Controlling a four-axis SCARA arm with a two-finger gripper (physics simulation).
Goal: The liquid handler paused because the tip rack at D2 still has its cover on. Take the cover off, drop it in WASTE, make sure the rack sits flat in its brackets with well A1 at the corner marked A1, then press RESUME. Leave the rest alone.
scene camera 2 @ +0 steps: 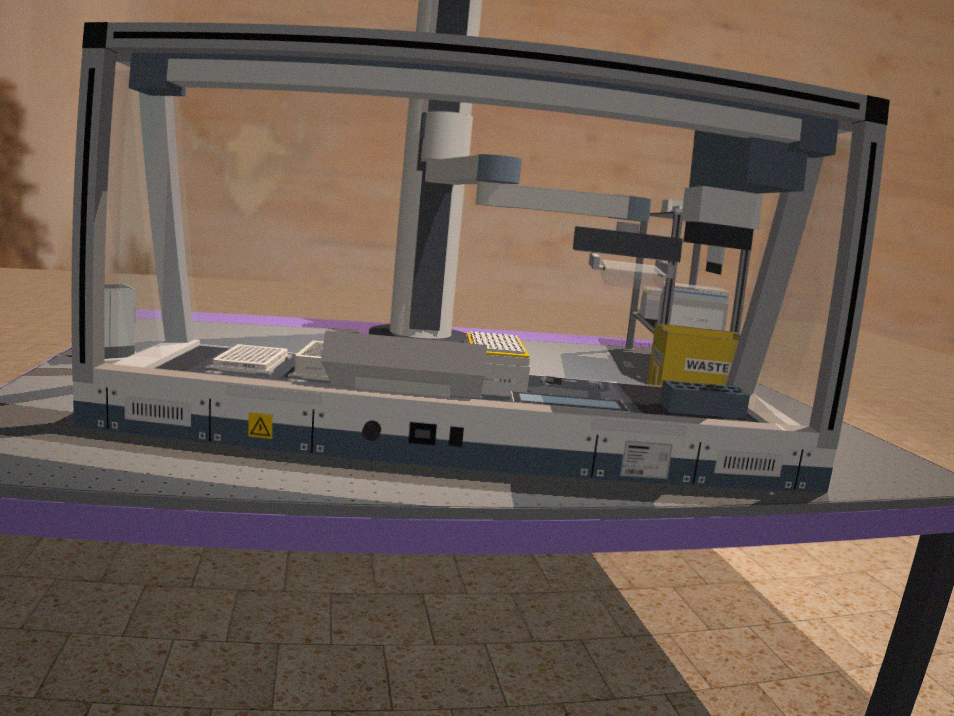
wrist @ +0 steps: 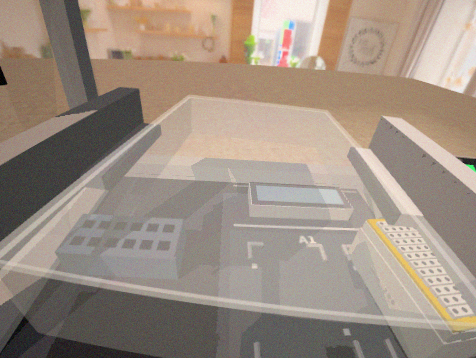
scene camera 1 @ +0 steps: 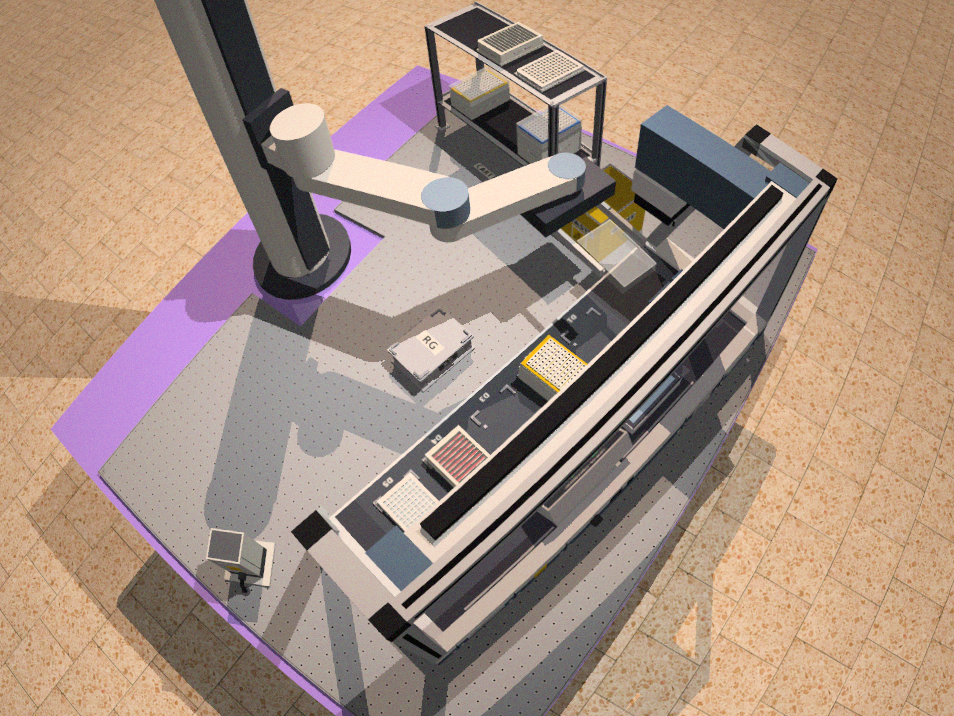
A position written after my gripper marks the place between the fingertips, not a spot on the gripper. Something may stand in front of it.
Observation:
I see my gripper (scene camera 1: 623, 257), a yellow WASTE bin (scene camera 1: 622, 202) and a gantry rail (scene camera 1: 470, 493).
My gripper also shows in the wrist view (wrist: 256, 122).

